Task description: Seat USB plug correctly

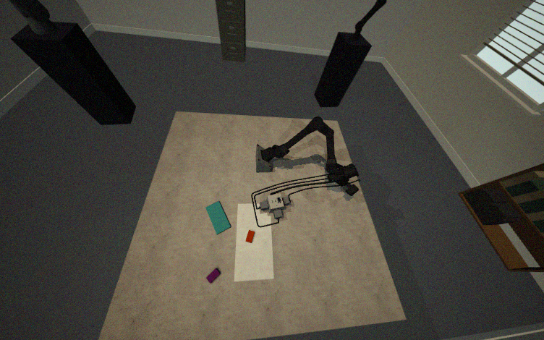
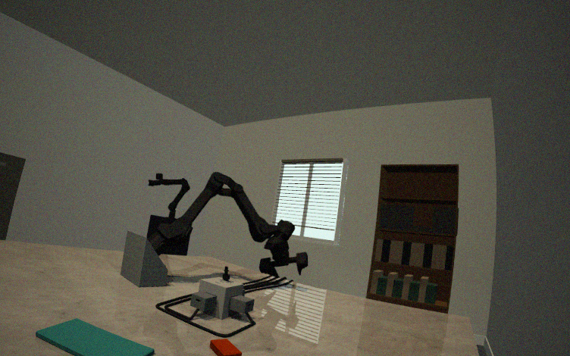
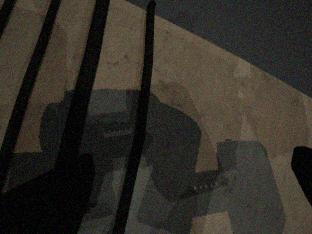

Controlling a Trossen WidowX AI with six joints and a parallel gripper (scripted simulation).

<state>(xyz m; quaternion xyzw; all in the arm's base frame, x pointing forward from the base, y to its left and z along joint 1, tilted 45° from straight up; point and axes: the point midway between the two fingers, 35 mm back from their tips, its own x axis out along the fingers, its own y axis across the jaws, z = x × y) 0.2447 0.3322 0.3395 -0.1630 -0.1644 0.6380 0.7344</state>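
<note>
Right now the dark USB plug is 47 cm to the right of my gripper tip, 5 cm above it and 4 cm ahead of it. The rest, counted from my gripper tip: teal flat block: 80 cm to the right, 7 cm ahead, 4 cm below; purple block: 83 cm to the right, 33 cm ahead, 4 cm below; orange block: 64 cm to the right, 19 cm ahead, 4 cm below.
</note>
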